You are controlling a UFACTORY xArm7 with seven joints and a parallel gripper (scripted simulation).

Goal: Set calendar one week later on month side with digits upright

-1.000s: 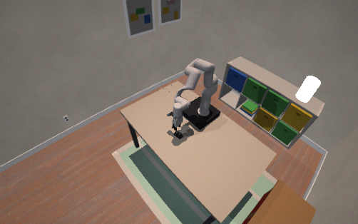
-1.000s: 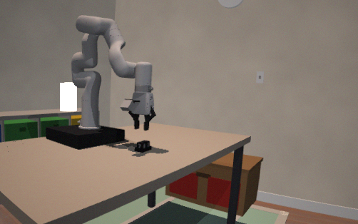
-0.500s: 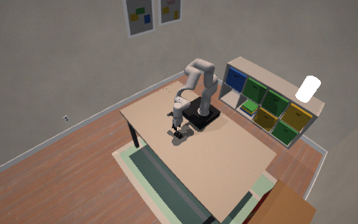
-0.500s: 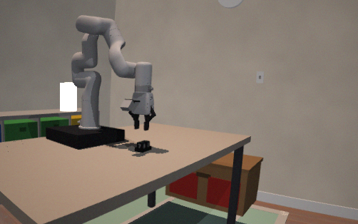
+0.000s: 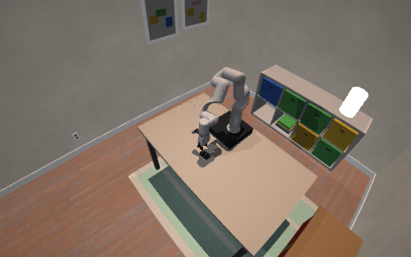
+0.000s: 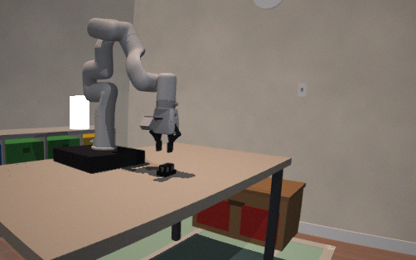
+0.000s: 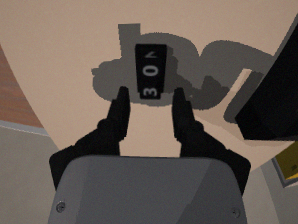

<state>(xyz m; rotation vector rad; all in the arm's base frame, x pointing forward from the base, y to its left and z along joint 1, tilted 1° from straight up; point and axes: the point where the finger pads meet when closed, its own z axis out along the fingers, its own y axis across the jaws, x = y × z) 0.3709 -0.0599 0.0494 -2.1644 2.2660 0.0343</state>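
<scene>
My gripper is now 9 cm above the dark cube.
</scene>
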